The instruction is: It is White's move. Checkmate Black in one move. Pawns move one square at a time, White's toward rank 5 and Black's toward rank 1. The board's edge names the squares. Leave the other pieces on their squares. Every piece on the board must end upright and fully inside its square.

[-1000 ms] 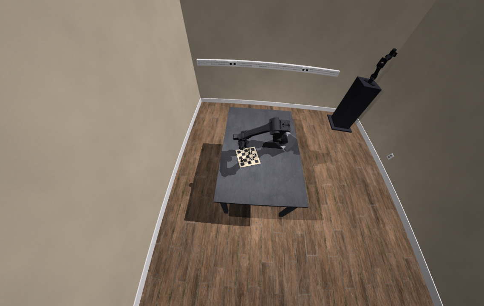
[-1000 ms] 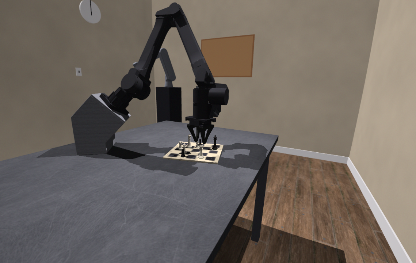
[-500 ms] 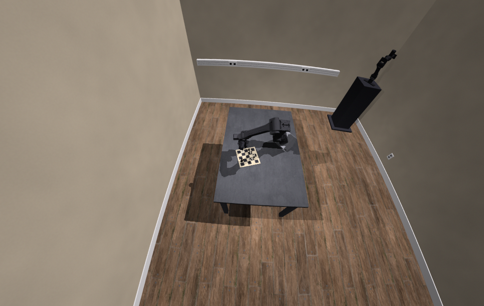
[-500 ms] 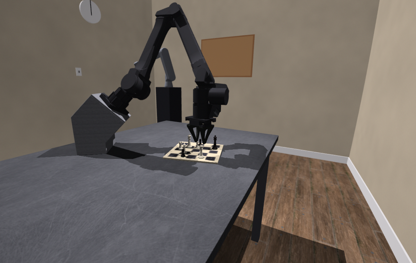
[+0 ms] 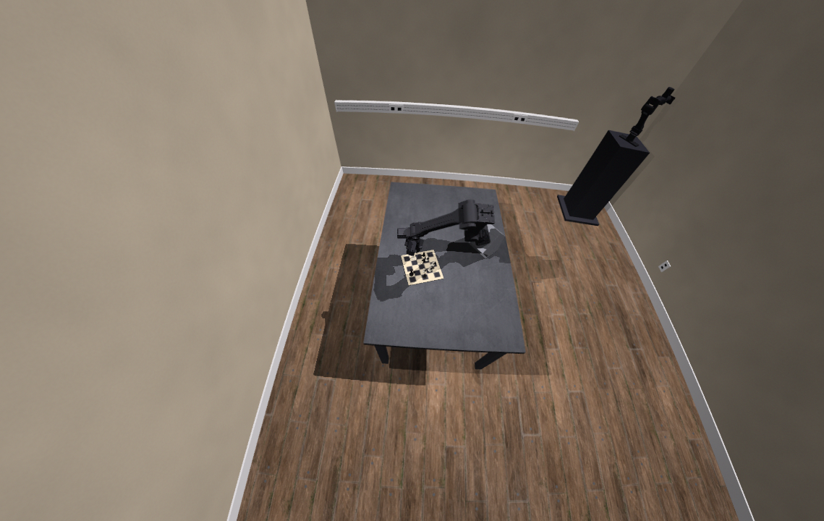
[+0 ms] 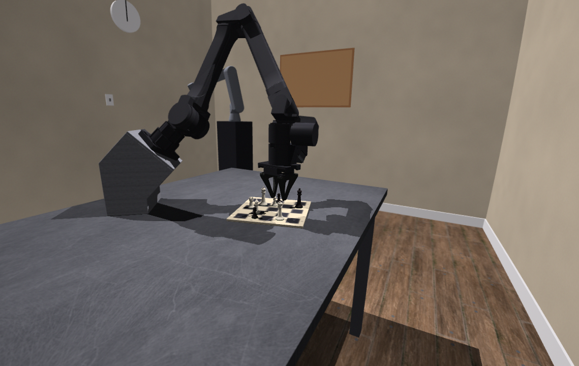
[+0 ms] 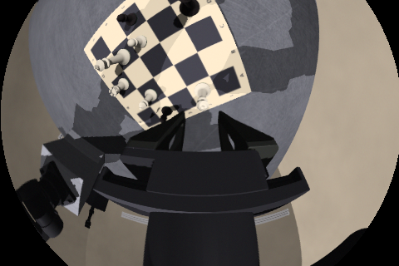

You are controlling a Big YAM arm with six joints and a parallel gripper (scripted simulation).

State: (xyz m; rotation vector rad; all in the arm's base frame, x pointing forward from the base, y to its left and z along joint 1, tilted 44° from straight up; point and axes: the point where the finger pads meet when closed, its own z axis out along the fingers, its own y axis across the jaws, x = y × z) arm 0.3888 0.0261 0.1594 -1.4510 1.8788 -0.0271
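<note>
The chessboard is 70 mm below my hand, 60 mm to the left of it and 60 mm behind it. Also, from my hand: tall white piece: 110 mm behind, 80 mm to the left, 40 mm below; then black king: 120 mm to the left, 40 mm below.
</note>
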